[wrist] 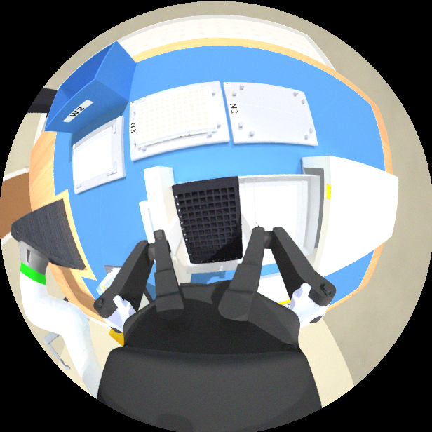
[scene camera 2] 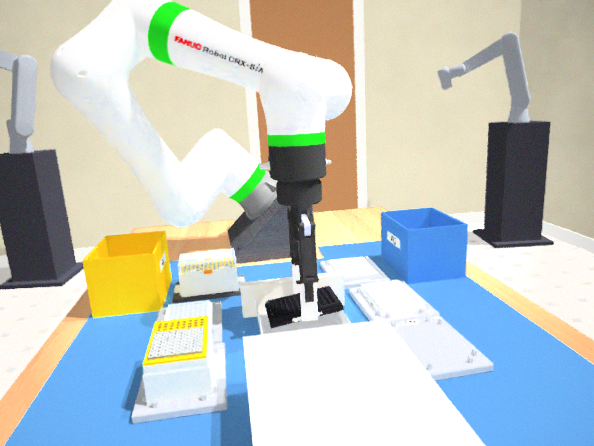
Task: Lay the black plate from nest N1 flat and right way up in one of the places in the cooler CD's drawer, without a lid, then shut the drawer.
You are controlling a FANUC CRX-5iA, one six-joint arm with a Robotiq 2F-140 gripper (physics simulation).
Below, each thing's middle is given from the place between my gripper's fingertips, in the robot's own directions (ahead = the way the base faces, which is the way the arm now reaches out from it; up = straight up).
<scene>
Right now the black plate (scene camera 2: 281, 311) is 1 cm above my hand. The rest, counted from my hand: drawer (scene camera 2: 254, 294): 4 cm ahead, 1 cm to the right; then nest N1 (scene camera 2: 445, 347): 19 cm to the left, 10 cm ahead, 3 cm below; then nest N3 (scene camera 2: 362, 302): 17 cm to the left, 6 cm behind, 3 cm below.
</scene>
